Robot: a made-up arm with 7 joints. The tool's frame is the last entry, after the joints.
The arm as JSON. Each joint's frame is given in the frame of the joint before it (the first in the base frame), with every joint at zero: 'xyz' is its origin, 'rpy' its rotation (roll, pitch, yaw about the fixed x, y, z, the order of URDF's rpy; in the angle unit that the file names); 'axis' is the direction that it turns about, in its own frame. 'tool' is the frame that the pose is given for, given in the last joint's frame.
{
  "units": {
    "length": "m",
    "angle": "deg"
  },
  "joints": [
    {
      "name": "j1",
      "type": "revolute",
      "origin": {
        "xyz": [
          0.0,
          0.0,
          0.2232
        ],
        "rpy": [
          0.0,
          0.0,
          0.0
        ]
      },
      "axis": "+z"
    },
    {
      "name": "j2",
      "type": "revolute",
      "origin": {
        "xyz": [
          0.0,
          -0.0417,
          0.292
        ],
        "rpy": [
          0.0,
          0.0,
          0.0
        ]
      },
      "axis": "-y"
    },
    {
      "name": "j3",
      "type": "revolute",
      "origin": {
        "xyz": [
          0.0,
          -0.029,
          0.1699
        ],
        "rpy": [
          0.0,
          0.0,
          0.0
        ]
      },
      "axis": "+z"
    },
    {
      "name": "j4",
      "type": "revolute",
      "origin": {
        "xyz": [
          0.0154,
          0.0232,
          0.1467
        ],
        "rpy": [
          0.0,
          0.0,
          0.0
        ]
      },
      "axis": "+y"
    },
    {
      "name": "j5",
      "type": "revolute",
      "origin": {
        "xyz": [
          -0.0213,
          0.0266,
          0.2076
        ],
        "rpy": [
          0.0,
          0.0,
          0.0
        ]
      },
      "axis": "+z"
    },
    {
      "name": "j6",
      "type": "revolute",
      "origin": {
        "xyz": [
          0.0,
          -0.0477,
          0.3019
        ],
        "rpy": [
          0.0,
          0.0,
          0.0
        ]
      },
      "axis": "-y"
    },
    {
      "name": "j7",
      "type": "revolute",
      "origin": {
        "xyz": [
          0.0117,
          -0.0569,
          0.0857
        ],
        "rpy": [
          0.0,
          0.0,
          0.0
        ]
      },
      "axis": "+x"
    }
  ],
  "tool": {
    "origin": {
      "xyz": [
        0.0,
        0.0,
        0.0
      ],
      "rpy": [
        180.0,
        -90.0,
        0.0
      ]
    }
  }
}
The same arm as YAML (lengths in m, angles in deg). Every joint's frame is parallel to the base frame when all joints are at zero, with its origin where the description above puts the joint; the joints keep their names.
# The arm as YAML. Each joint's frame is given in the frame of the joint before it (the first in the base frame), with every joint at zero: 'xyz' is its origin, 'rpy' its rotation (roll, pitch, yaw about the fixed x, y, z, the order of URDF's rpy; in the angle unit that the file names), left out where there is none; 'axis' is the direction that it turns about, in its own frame. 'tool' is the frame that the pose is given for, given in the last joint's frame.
units:
  length: m
  angle: deg
joints:
  - name: j1
    type: revolute
    origin:
      xyz: [0.0, 0.0, 0.2232]
    axis: [0.0, 0.0, 1.0]
  - name: j2
    type: revolute
    origin:
      xyz: [0.0, -0.0417, 0.292]
    axis: [0.0, -1.0, 0.0]
  - name: j3
    type: revolute
    origin:
      xyz: [0.0, -0.029, 0.1699]
    axis: [0.0, 0.0, 1.0]
  - name: j4
    type: revolute
    origin:
      xyz: [0.0154, 0.0232, 0.1467]
    axis: [0.0, 1.0, 0.0]
  - name: j5
    type: revolute
    origin:
      xyz: [-0.0213, 0.0266, 0.2076]
    axis: [0.0, 0.0, 1.0]
  - name: j6
    type: revolute
    origin:
      xyz: [0.0, -0.0477, 0.3019]
    axis: [0.0, -1.0, 0.0]
  - name: j7
    type: revolute
    origin:
      xyz: [0.0117, -0.0569, 0.0857]
    axis: [1.0, 0.0, 0.0]
tool:
  origin:
    xyz: [0.0, 0.0, 0.0]
    rpy: [180.0, -90.0, 0.0]

